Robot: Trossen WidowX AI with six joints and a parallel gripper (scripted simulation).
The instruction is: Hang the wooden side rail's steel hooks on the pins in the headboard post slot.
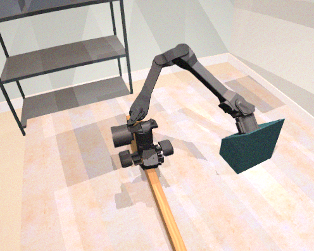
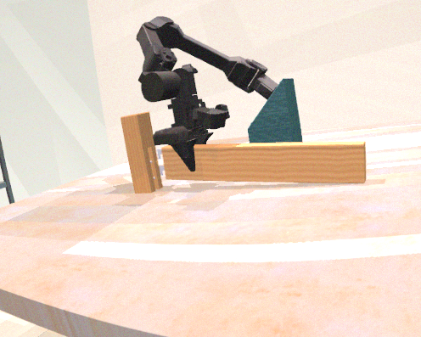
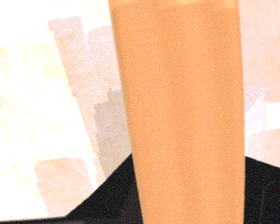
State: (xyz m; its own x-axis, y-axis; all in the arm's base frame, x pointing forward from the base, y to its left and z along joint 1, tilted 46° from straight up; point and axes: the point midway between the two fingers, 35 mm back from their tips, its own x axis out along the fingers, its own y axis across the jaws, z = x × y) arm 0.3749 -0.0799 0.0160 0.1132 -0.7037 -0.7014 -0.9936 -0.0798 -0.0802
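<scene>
My gripper tip is now 1 cm short of the headboard post, 14 cm to the left of it and 4 cm below it.
</scene>
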